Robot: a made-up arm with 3 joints. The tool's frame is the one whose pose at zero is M.
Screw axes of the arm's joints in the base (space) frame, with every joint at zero. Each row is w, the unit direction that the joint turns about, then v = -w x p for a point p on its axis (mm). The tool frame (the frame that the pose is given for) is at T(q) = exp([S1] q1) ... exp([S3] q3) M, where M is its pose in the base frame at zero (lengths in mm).
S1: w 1 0 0 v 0.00 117.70 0.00
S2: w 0 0 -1 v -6.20 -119.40 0.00
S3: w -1 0 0 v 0.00 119.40 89.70
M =
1 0 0 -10.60
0 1 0 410.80
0 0 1 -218.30
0 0 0 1
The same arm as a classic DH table. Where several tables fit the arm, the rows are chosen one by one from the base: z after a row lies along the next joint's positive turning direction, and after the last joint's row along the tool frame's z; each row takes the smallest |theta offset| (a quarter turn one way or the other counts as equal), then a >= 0, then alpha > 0; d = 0 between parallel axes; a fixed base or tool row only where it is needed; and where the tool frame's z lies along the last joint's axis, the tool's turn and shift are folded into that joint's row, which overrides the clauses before.
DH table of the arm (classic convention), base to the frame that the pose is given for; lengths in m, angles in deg. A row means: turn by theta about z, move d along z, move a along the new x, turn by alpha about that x. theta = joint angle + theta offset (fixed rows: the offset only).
base (fixed): a 0, alpha 90, d 0.1177, theta_offset 90
joint 1: a 0.0062, alpha 90, d -0.1194, theta_offset 0
joint 2: a 0.0835, alpha 90, d 0.2371, theta_offset 0
joint 3: a 0.3211, alpha 90, d -0.1088, theta_offset 0
tool (fixed): a 0, alpha 0, d -0.0989, theta_offset -90

